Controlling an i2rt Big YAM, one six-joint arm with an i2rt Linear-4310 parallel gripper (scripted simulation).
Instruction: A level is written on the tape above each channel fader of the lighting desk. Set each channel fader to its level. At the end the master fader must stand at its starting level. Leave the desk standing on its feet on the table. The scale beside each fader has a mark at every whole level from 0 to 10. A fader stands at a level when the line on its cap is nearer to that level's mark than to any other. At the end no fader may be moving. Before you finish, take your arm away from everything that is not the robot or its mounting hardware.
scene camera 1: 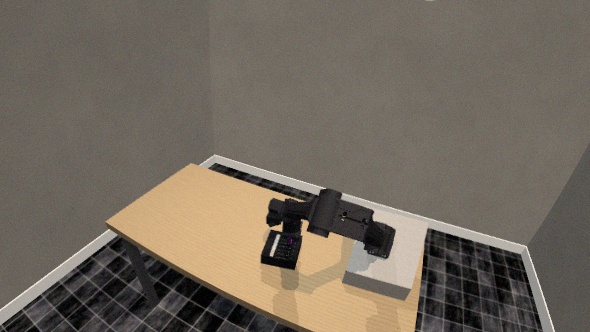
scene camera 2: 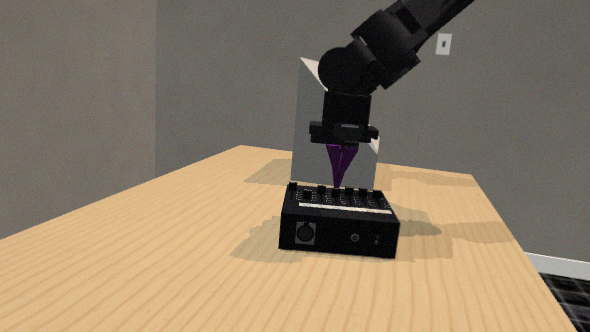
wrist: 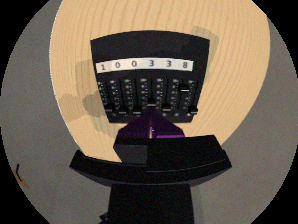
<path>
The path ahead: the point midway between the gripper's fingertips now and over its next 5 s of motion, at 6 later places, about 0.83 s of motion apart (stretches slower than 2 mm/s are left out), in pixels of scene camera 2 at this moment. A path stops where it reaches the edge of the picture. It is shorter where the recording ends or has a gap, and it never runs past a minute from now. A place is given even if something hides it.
The gripper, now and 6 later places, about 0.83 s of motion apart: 336, 188; 337, 184; 338, 165; 324, 165; 321, 173; 321, 177; 321, 177
</path>
